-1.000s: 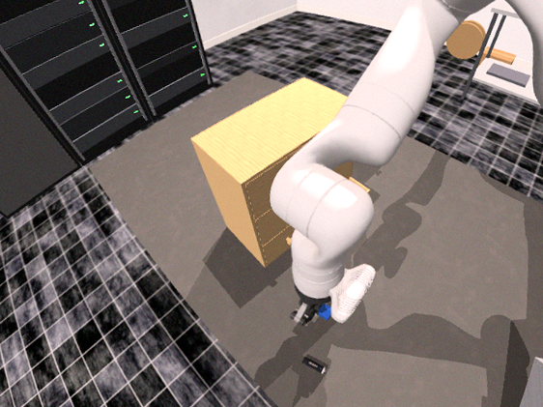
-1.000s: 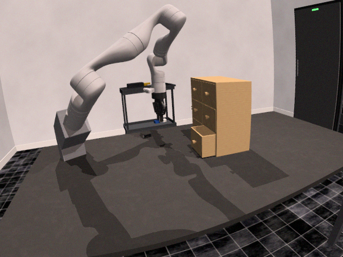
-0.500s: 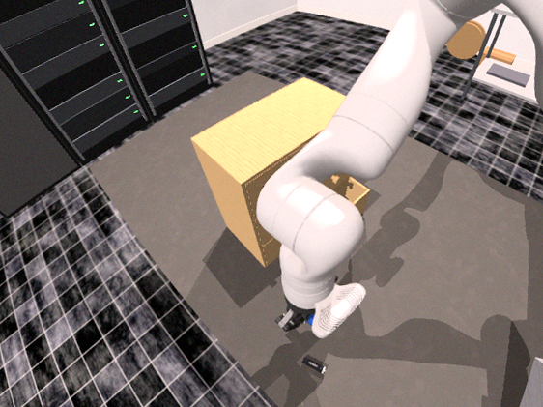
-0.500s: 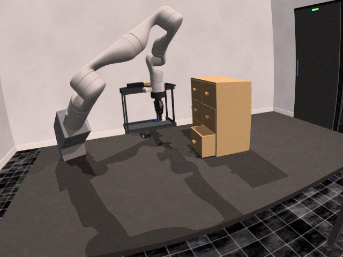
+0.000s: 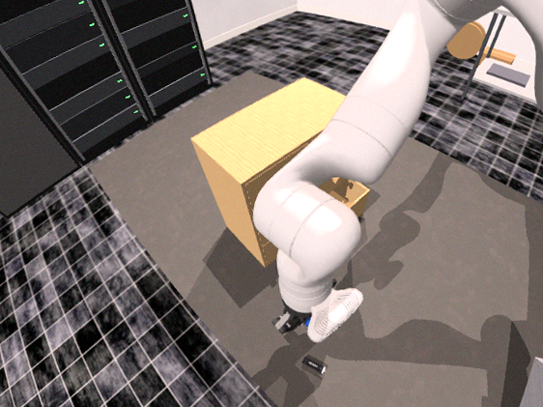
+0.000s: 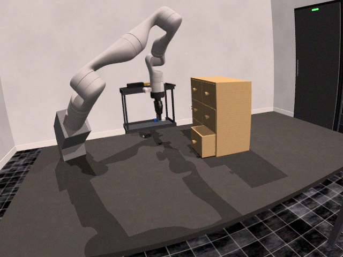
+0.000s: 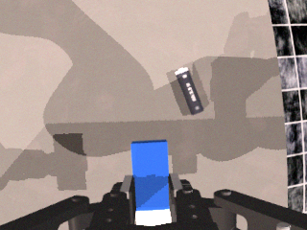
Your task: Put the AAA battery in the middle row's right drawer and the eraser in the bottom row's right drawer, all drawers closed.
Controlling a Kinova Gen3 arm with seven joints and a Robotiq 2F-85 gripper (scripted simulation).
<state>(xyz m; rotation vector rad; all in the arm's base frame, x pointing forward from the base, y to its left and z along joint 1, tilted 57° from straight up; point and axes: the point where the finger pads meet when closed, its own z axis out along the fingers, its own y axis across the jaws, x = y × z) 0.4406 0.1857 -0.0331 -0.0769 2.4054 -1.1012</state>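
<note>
My hand is 6 cm past the dark AAA battery, 5 cm to the right of it and 11 cm above it. Also, from my hand: green AAA battery (22 cm ahead, 28 cm to the right); white eraser (1 cm ahead, 2 cm below).
</note>
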